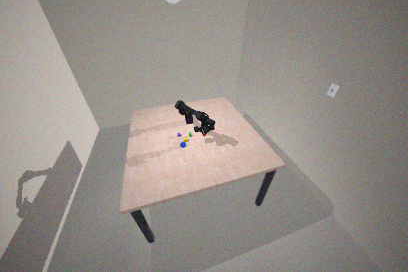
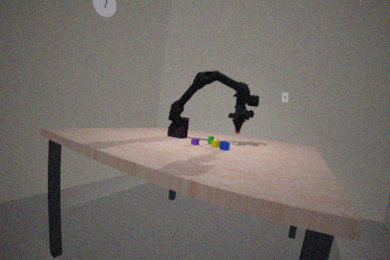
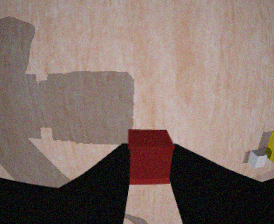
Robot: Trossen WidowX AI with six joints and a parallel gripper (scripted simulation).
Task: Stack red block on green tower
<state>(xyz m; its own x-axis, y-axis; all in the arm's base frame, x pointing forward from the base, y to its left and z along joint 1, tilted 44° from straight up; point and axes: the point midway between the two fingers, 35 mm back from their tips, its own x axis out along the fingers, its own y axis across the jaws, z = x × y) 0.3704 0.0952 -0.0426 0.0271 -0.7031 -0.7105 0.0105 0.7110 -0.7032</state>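
The yellow block lies 4 cm behind my gripper tip, 18 cm to the right of it and 7 cm below it. Also, from my gripper tip: purple block: 14 cm behind, 23 cm to the right, 7 cm below; red block: right at my gripper tip; blue block: 2 cm ahead, 21 cm to the right, 6 cm below.
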